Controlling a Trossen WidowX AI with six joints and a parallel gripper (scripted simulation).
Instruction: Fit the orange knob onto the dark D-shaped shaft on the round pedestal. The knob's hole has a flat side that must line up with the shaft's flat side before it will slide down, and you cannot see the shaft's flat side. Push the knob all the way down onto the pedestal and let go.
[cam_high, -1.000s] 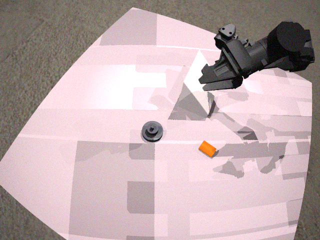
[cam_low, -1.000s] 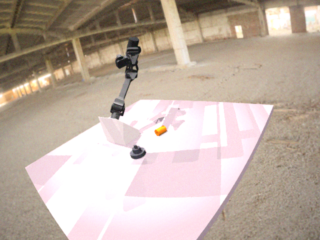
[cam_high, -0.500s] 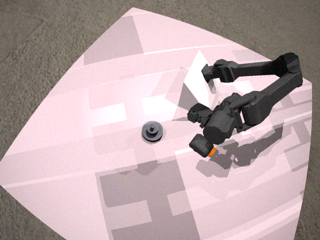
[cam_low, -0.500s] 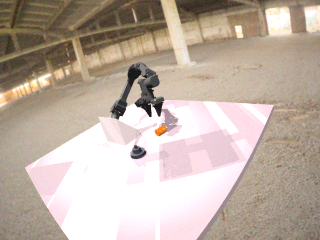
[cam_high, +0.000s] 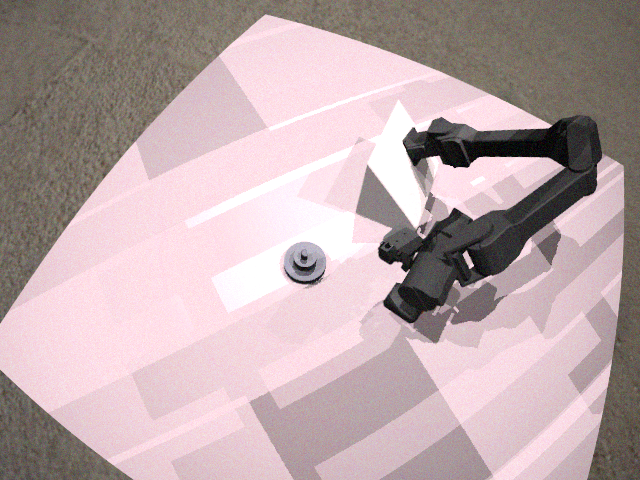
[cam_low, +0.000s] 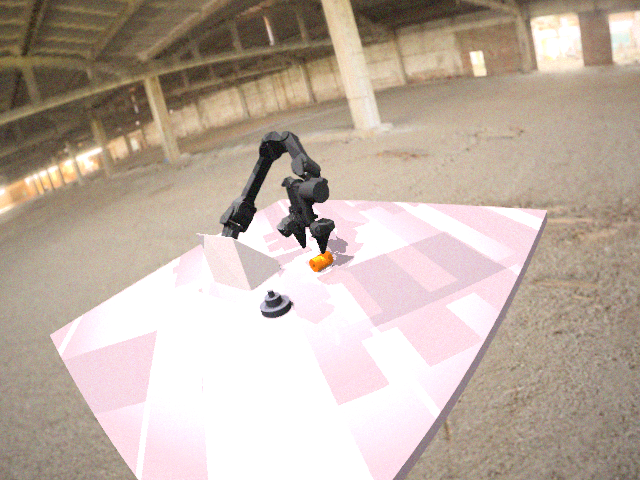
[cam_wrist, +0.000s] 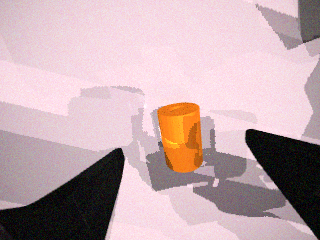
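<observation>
My gripper tip is 2 cm to the right of the orange knob and 4 cm above it. From my gripper tip the other things lie so: pedestal with D-shaped shaft 5 cm ahead, 21 cm to the right, 3 cm below.
</observation>
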